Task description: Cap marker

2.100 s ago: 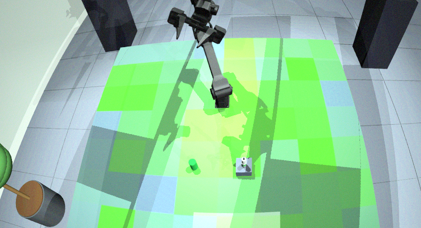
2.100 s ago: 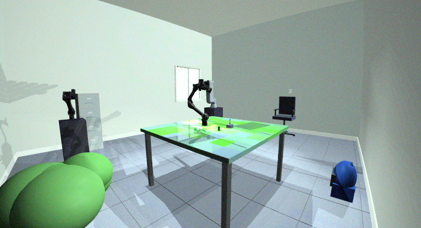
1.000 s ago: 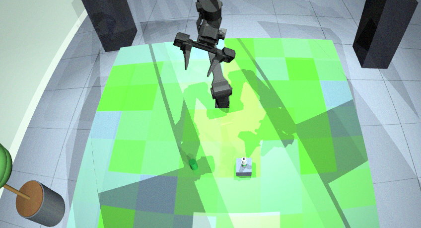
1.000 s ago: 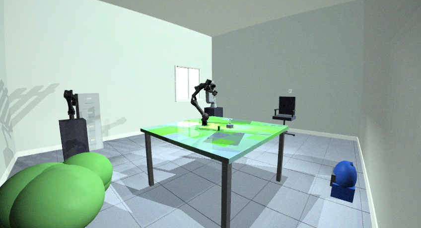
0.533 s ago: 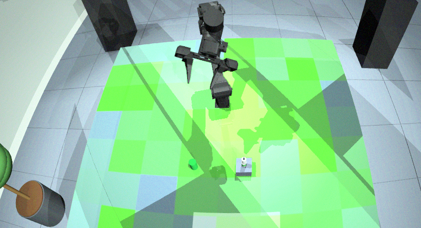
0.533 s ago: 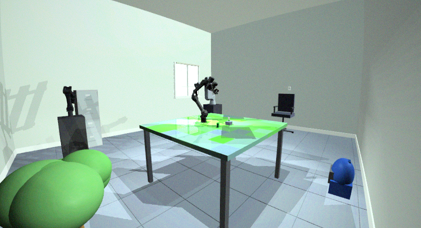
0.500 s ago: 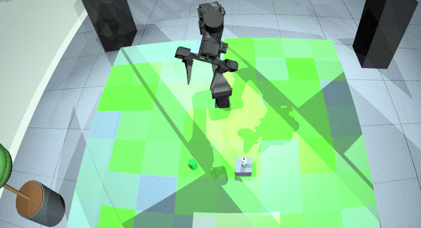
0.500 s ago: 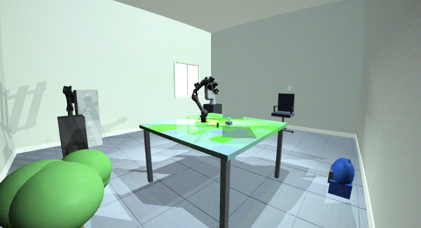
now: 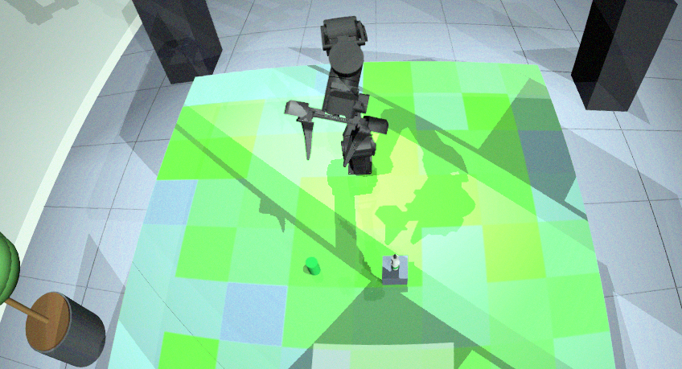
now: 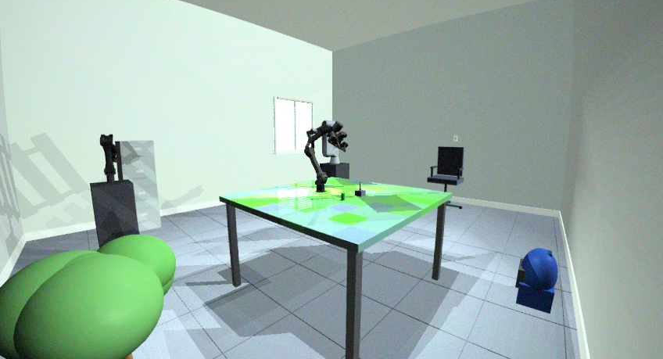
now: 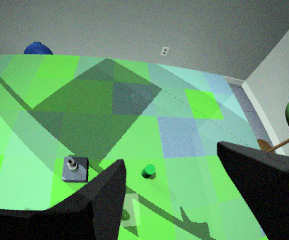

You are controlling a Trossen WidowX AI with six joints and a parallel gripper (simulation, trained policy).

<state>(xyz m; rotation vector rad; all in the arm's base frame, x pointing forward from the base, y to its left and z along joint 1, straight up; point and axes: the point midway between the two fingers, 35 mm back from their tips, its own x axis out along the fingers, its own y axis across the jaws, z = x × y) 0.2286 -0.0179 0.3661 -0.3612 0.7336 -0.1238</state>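
Right now the green cap is 60 mm ahead of my gripper tip, 70 mm to the right of it and 320 mm below it. Round my gripper tip: grey holder block (70 mm ahead, 120 mm to the left, 320 mm below).
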